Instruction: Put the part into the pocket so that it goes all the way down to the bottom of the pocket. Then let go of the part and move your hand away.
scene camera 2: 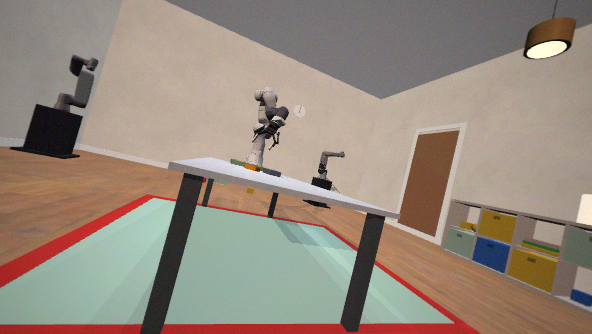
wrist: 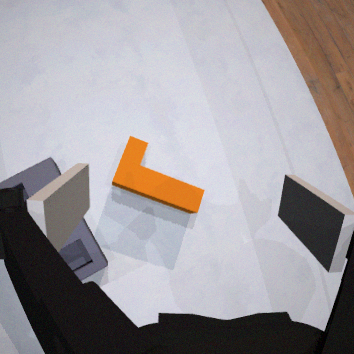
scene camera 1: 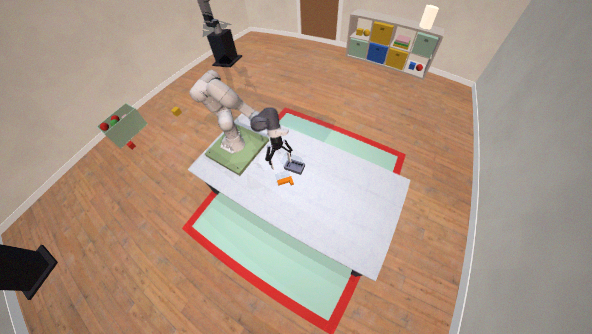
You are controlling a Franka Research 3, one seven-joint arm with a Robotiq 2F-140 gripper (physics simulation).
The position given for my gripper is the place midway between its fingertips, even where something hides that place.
My gripper (wrist: 187, 190) is open, holding nothing. Also in view: an orange L-shaped part (wrist: 130, 175).
